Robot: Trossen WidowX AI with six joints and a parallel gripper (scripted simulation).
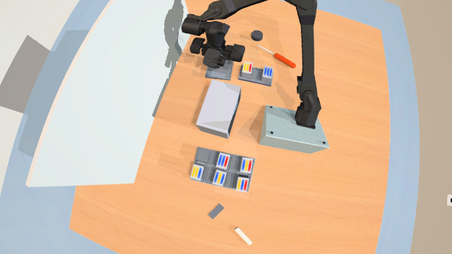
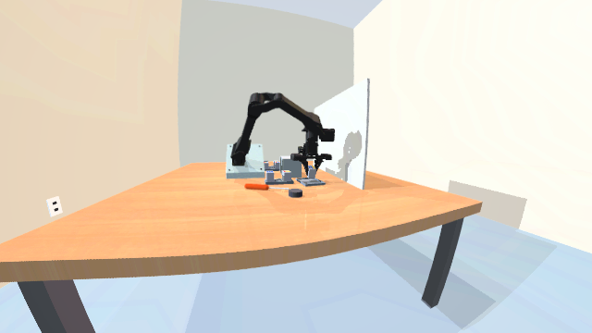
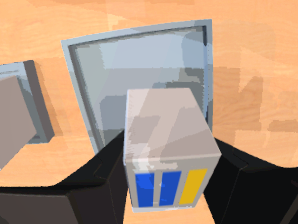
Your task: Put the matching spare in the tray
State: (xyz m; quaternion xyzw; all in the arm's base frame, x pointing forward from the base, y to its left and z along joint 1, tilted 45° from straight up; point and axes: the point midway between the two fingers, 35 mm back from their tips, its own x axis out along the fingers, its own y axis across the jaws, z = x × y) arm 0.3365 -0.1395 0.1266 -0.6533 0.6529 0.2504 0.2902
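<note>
My gripper tip is now 3 cm above the grey tray. Also, from my gripper tip: grey panel (20 cm ahead, 18 cm to the left, 19 cm above); then grey box (5 cm behind, 20 cm to the left, 2 cm above); then black puck (12 cm behind, 18 cm to the right, 2 cm below).
</note>
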